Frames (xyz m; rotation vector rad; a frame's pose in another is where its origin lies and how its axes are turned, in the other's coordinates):
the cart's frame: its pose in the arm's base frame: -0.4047 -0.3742 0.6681 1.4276 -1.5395 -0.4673
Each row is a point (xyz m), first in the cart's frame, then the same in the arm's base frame.
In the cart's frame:
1: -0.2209 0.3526 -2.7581
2: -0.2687 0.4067 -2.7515
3: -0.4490 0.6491 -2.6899
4: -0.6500 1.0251 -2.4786
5: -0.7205 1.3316 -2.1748
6: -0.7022 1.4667 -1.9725
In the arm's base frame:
1: 1.6373 0.7819 2.1761
2: 1.5955 0.8369 2.1980
3: 1.3865 1.0423 2.2940
4: 0.9778 1.2523 2.4174
5: 0.5489 1.2965 2.4905
6: 0.3103 1.2492 2.5088

